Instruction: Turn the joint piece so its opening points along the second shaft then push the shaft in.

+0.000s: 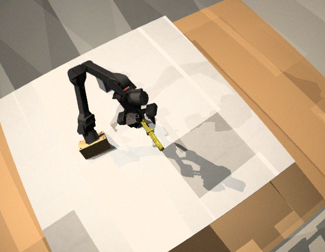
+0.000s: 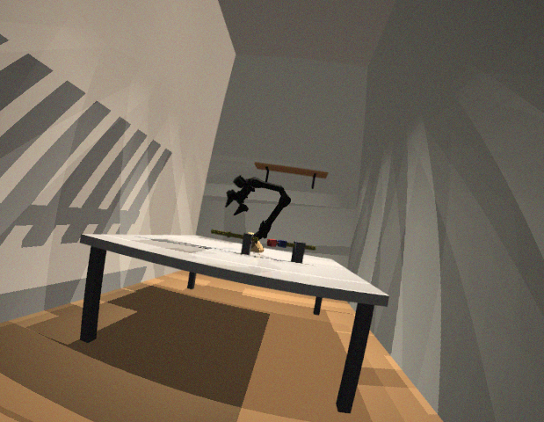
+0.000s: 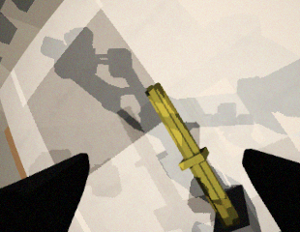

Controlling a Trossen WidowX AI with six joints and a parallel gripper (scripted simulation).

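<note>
My gripper tip is now 80 mm short of the red joint piece, 300 mm to the right of it and 150 mm above it.
</note>
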